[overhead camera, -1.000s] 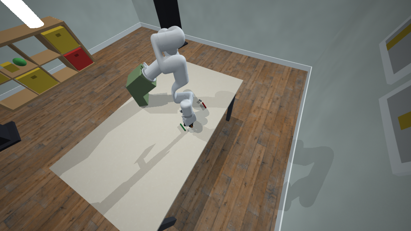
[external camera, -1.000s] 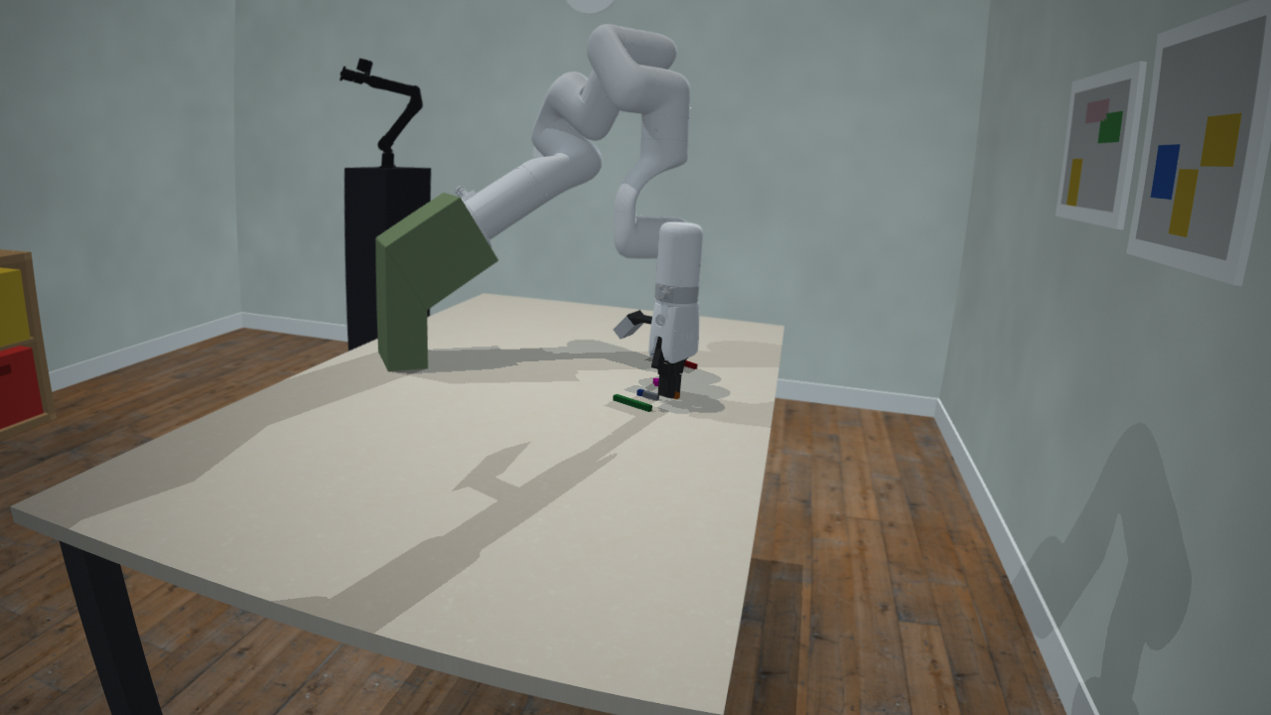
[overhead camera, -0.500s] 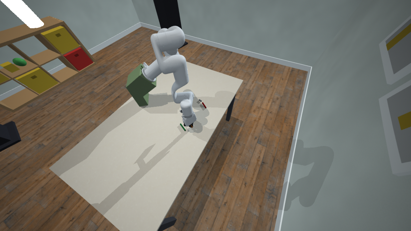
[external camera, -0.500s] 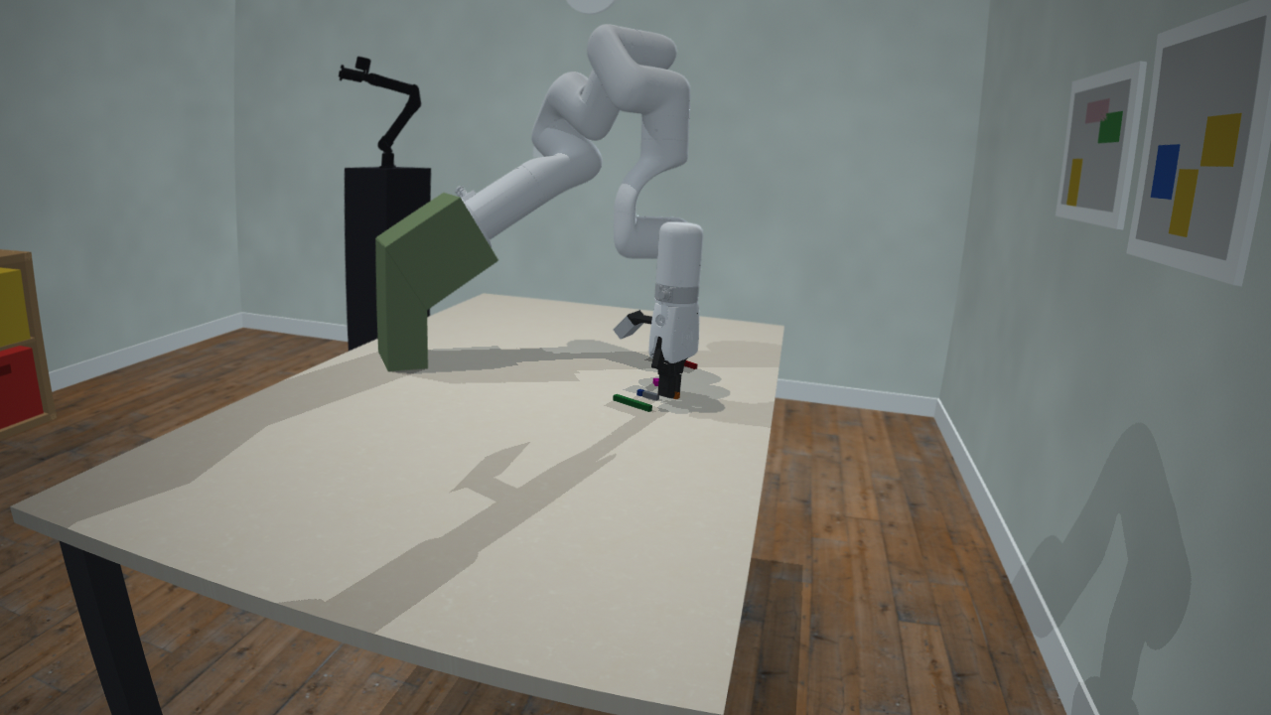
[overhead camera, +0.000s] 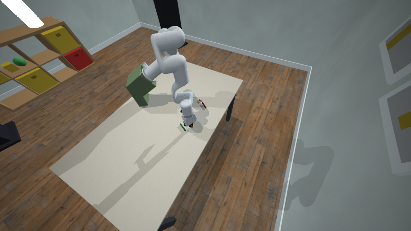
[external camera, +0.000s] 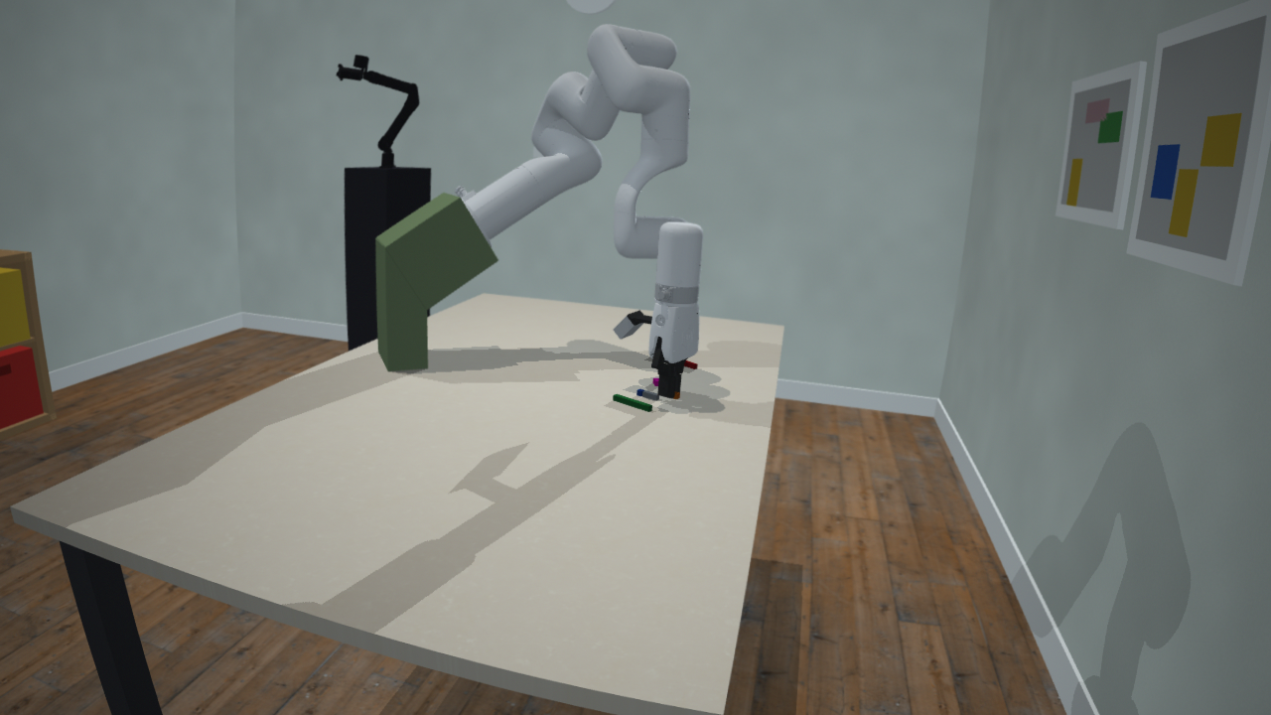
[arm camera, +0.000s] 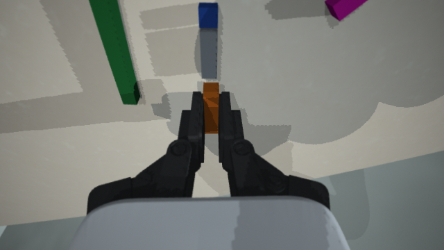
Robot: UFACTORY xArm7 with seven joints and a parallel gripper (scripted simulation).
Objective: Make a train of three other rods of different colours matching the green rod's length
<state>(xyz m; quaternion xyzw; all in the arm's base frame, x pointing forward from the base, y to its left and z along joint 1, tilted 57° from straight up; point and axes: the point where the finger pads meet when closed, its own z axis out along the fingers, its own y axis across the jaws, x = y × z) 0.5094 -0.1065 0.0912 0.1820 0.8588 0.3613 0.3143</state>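
Now: hand 20 mm above the orange rod. From my hand the other things lie so: magenta rod: 80 mm to the left, 60 mm behind, 30 mm below; then green rod: 50 mm to the right, 50 mm behind, 30 mm below; then blue rod: 60 mm behind, 30 mm below, 10 mm to the left.
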